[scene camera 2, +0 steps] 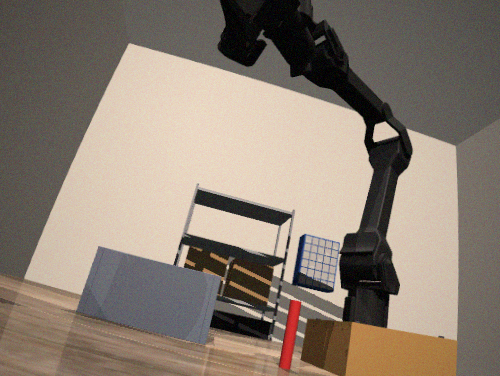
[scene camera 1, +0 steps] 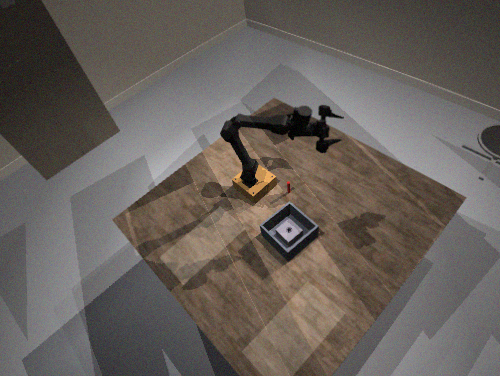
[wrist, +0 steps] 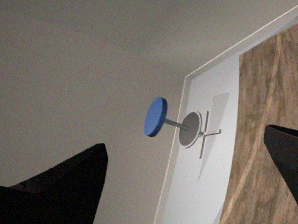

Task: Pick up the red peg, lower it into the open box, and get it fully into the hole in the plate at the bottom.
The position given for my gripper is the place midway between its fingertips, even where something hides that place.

In view: my gripper point(scene camera 1: 342, 128), a red peg point(scene camera 2: 291, 327) and a grey box point(scene camera 2: 178, 302).
The grey box is seen too in scene camera 1 point(scene camera 1: 268, 228). My gripper shows as well in the wrist view point(wrist: 189, 144). The wrist view does not show the red peg: it is out of frame. The wrist view misses the grey box: it is out of frame.
